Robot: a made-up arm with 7 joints. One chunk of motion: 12 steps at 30 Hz.
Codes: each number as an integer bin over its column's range. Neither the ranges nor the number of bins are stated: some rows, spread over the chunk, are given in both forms.
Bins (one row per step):
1: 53 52 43 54 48 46
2: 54 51 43 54 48 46
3: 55 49 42 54 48 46
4: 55 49 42 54 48 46
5: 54 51 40 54 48 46
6: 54 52 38 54 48 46
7: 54 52 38 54 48 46
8: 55 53 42 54 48 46
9: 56 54 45 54 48 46
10: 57 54 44 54 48 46
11: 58 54 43 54 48 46
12: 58 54 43 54 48 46
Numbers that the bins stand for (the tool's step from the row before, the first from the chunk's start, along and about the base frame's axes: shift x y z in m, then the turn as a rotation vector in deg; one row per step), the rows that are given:
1: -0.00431 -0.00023 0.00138 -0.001 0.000 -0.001
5: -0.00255 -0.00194 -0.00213 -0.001 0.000 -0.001
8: -0.00078 0.00147 0.00021 -0.001 0.000 -0.001
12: 0.00453 0.00318 0.00138 -0.001 0.000 -0.001
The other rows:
2: -0.00255 -0.00194 0.00138 -0.001 0.000 -0.001
3: -0.00078 -0.00535 0.00021 -0.001 0.000 -0.001
4: -0.00078 -0.00535 0.00021 -0.001 0.000 -0.001
6: -0.00255 -0.00023 -0.00447 -0.001 0.000 -0.001
7: -0.00255 -0.00023 -0.00447 -0.001 0.000 -0.001
9: 0.00099 0.00318 0.00373 -0.001 0.000 -0.001
10: 0.00276 0.00318 0.00256 -0.001 0.000 -0.001
11: 0.00453 0.00318 0.00138 -0.001 0.000 -0.001

